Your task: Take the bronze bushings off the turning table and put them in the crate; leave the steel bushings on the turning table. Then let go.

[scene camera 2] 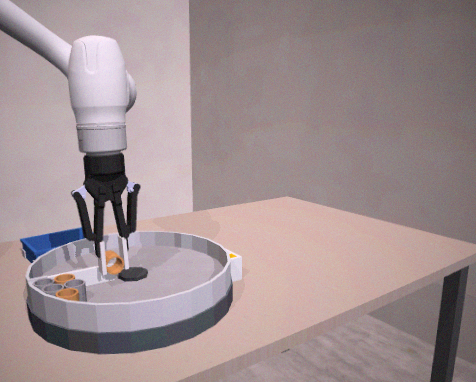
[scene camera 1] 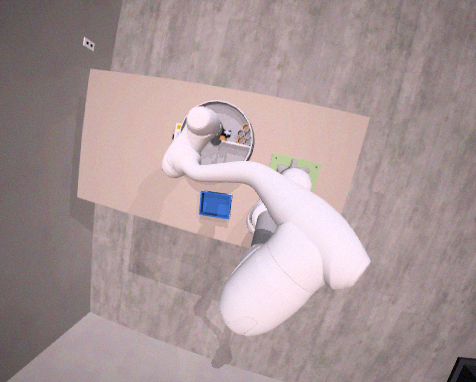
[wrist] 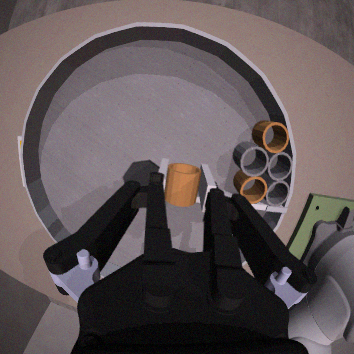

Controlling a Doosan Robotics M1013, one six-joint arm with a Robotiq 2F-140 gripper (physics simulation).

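Pixels of known places: gripper, fingertip midpoint: [scene camera 2: 114, 269] [scene camera 1: 224, 135] [wrist: 182, 171]; arm's base at its link origin: [wrist: 326, 246].
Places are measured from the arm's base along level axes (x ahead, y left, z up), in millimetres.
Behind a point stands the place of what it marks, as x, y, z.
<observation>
My gripper [scene camera 1: 224, 136] {394, -219, 73} [scene camera 2: 114, 260] {394, -219, 73} [wrist: 182, 171] {394, -219, 73} is shut on a bronze bushing [scene camera 2: 118, 263] {410, -209, 79} [wrist: 183, 189] {393, -210, 104}, which lies sideways between the finger pads, a little above the floor of the turning table [scene camera 2: 130, 317] {345, -376, 49} [wrist: 125, 110] {473, -293, 36}. Two more bronze bushings, one by the outer wall [wrist: 260, 131] {299, -272, 66} and one nearer the divider [wrist: 242, 183] {318, -206, 73}, stand upright in a cluster at the turning table's right side in the wrist view. Three steel bushings stand among them, the most visible one [wrist: 241, 153] {323, -244, 71} between the two bronze ones. The blue crate [scene camera 1: 202, 205] {509, 203, 13} [scene camera 2: 50, 243] {415, 251, 5} stands apart from the turning table; no bushing shows in it.
A white divider [scene camera 2: 90, 276] {357, -185, 57} [wrist: 270, 207] {270, -172, 75} crosses the turning table beside the cluster. A dark hub disc [scene camera 2: 133, 274] {444, -204, 44} [wrist: 140, 171] {453, -209, 44} is close to the held bushing. The round outer wall stands up all around. A white box with a yellow mark [scene camera 2: 236, 265] {679, -272, 22} and a green plate [wrist: 307, 212] {124, -112, -1} are outside it.
</observation>
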